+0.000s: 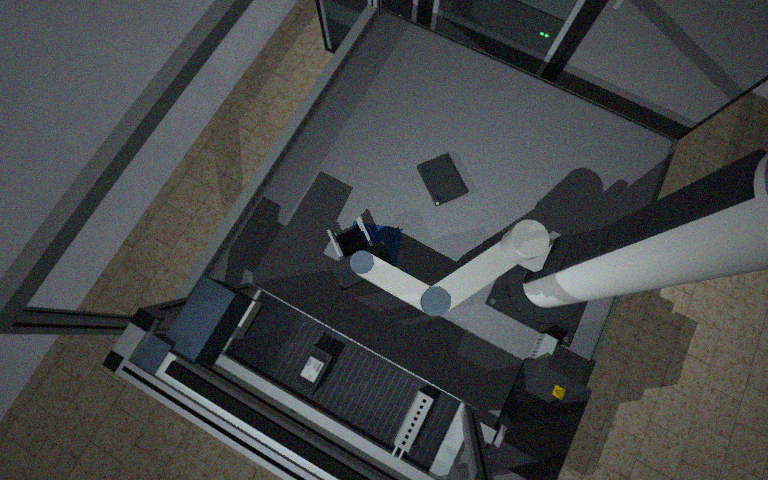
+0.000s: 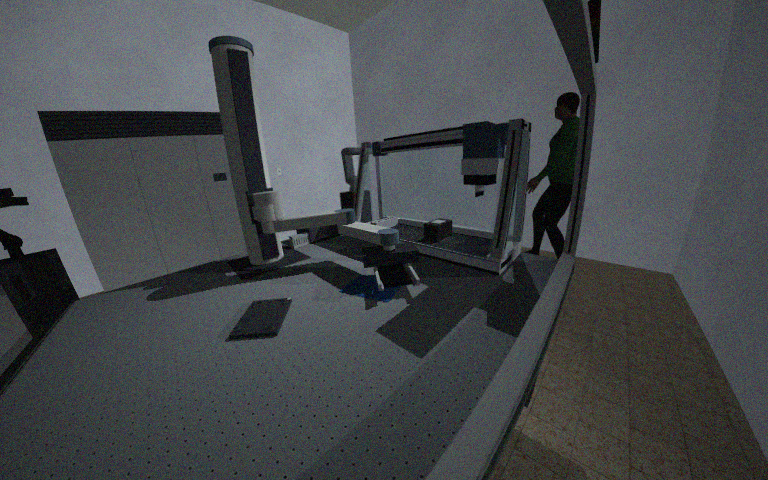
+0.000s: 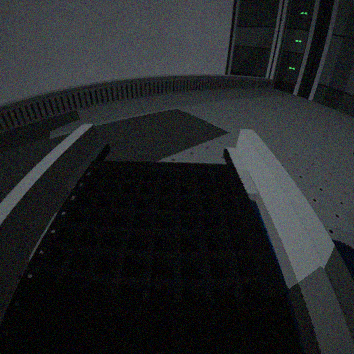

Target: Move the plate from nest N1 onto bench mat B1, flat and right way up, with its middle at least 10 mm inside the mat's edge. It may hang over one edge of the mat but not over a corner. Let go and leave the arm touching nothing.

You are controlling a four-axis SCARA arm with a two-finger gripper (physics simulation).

Scene:
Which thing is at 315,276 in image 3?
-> My gripper.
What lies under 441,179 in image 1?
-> A nest N1.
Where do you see a nest N1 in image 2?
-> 263,315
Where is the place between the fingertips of my gripper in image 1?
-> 343,224

